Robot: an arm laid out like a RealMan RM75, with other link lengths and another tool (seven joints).
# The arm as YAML. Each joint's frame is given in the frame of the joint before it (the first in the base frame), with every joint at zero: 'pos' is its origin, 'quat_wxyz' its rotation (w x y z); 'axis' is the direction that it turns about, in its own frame. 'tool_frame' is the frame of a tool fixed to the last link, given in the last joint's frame.
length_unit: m
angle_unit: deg
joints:
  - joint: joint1
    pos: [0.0, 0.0, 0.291]
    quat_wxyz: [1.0, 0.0, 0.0, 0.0]
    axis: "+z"
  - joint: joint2
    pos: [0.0, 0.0, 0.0]
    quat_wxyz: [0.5, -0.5, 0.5, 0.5]
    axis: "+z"
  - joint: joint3
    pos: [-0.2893, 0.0, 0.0]
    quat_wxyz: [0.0, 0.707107, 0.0, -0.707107]
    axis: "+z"
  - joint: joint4
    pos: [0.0, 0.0, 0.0]
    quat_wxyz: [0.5, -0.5, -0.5, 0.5]
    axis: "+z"
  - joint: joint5
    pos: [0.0, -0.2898, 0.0]
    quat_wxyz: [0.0, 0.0, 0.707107, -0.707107]
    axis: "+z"
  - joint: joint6
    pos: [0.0, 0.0, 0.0]
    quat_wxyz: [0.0, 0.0, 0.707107, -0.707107]
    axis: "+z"
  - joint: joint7
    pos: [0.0, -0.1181, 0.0]
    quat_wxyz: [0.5, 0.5, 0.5, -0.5]
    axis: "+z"
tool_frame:
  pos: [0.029, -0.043, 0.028]
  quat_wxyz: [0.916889, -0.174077, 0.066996, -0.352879]
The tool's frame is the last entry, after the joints.
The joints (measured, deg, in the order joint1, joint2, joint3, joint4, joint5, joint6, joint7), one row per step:
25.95, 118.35, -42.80, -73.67, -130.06, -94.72, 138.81
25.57, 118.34, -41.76, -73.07, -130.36, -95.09, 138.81
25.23, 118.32, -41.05, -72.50, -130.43, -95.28, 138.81
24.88, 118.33, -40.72, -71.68, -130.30, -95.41, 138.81
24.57, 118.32, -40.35, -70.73, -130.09, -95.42, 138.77
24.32, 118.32, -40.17, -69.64, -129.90, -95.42, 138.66
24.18, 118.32, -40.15, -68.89, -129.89, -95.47, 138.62
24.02, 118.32, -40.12, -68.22, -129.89, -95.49, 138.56
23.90, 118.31, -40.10, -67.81, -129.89, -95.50, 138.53
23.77, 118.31, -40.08, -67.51, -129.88, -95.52, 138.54
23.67, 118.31, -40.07, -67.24, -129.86, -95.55, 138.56
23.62, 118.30, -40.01, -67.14, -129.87, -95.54, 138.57
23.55, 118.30, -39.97, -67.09, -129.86, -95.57, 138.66
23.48, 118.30, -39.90, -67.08, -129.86, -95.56, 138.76
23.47, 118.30, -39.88, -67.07, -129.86, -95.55, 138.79
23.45, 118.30, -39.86, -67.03, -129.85, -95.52, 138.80
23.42, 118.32, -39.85, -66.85, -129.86, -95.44, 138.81
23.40, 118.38, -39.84, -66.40, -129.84, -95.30, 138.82
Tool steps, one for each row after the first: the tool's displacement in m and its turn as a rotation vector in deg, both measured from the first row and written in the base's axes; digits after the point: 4 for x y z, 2 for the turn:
0.0092, -0.0043, 0.0011, 0.03, 0.54, -1.34
0.0164, -0.0077, 0.0014, 0.05, 1.09, -2.36
0.0228, -0.0107, -0.0012, -0.27, 1.81, -3.26
0.0294, -0.0135, -0.0039, -0.49, 2.62, -4.15
0.0353, -0.0158, -0.0080, -0.94, 3.40, -4.92
0.0391, -0.0174, -0.0115, -1.42, 3.83, -5.46
0.0427, -0.0191, -0.0145, -1.81, 4.19, -5.96
0.0451, -0.0202, -0.0163, -2.04, 4.41, -6.30
0.0472, -0.0214, -0.0176, -2.21, 4.61, -6.62
0.0489, -0.0223, -0.0189, -2.39, 4.80, -6.88
0.0498, -0.0228, -0.0190, -2.38, 4.86, -7.03
0.0507, -0.0234, -0.0191, -2.41, 4.96, -7.22
0.0516, -0.0239, -0.0189, -2.34, 5.03, -7.42
0.0518, -0.0240, -0.0188, -2.32, 5.06, -7.47
0.0521, -0.0241, -0.0189, -2.30, 5.09, -7.53
0.0531, -0.0244, -0.0198, -2.33, 5.19, -7.70
0.0548, -0.0248, -0.0221, -2.48, 5.48, -8.00

